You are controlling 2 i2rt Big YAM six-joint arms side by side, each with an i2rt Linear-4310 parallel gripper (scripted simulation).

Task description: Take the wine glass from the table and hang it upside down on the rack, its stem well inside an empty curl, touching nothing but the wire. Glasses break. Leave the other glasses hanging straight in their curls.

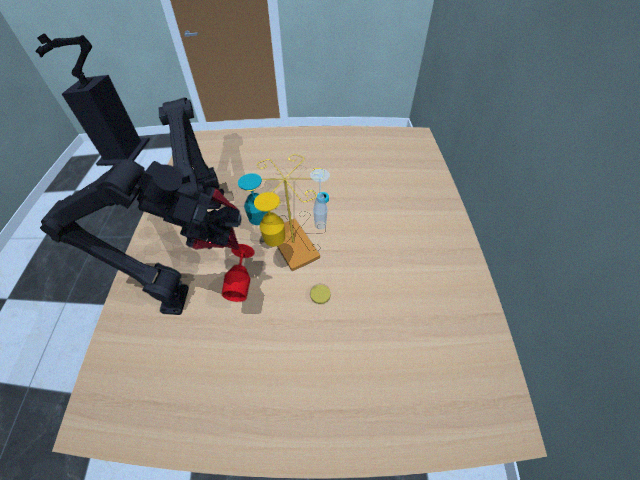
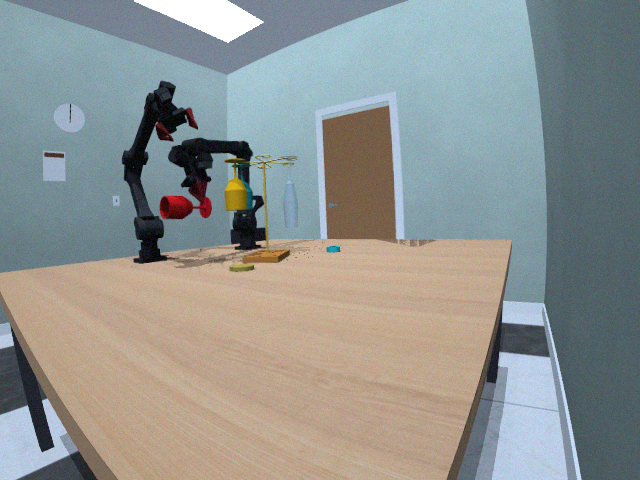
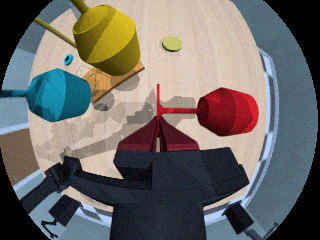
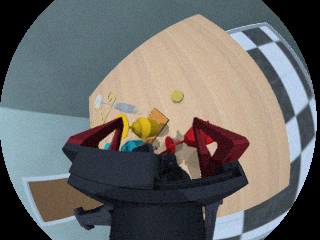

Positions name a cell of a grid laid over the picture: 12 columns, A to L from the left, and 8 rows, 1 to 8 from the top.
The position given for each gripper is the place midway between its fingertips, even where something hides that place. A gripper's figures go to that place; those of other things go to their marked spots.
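Labels:
A red wine glass (image 2: D4) stands 107 cm from the lens, and a gold wire rack (image 2: F5) is likewise 107 cm from the lens. A yellow glass (image 2: E4) is 111 cm from the lens, while the right gripper (image 2: D3) is 113 cm from the lens.

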